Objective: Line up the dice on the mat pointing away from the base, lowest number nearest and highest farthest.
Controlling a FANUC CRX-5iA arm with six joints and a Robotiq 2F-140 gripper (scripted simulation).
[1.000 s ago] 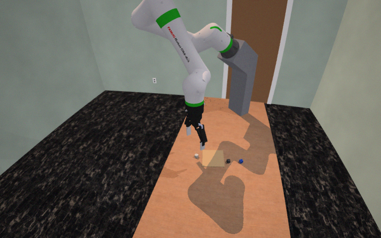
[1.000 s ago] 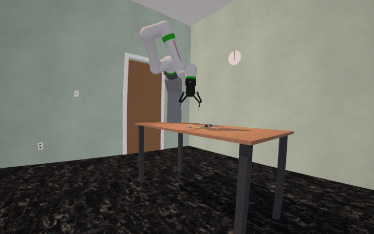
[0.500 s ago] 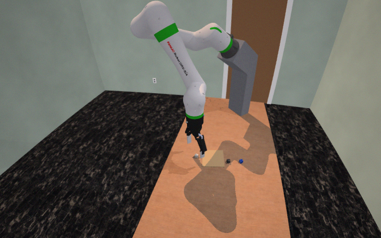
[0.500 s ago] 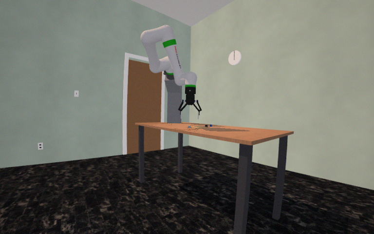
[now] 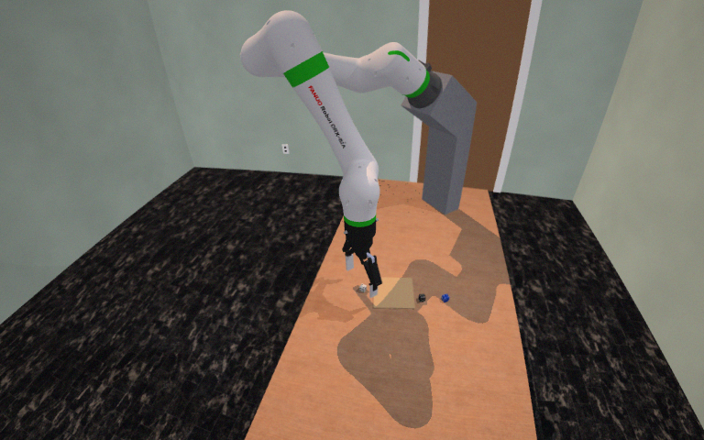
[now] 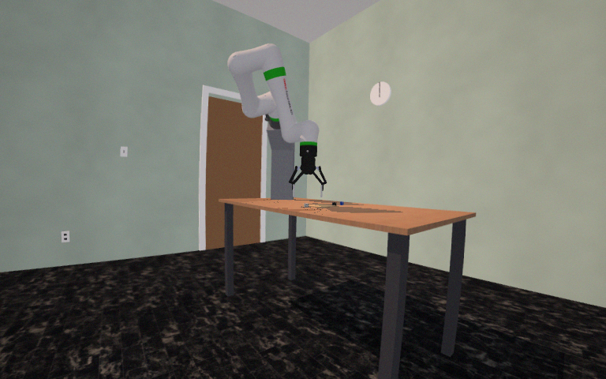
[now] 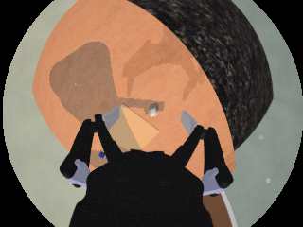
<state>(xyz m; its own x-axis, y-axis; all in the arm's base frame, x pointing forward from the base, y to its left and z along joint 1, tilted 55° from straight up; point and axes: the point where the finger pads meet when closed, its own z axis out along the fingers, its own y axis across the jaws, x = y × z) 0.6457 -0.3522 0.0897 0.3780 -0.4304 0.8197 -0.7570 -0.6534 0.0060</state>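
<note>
Right now the white die is 10 mm behind my hand, 10 mm to the left of it and 50 mm below it. Also, from my hand: tan mat 20 mm ahead, 110 mm to the left, 60 mm below; then blue die 80 mm ahead, 280 mm to the left, 50 mm below; then black die 60 mm ahead, 200 mm to the left, 50 mm below.
</note>
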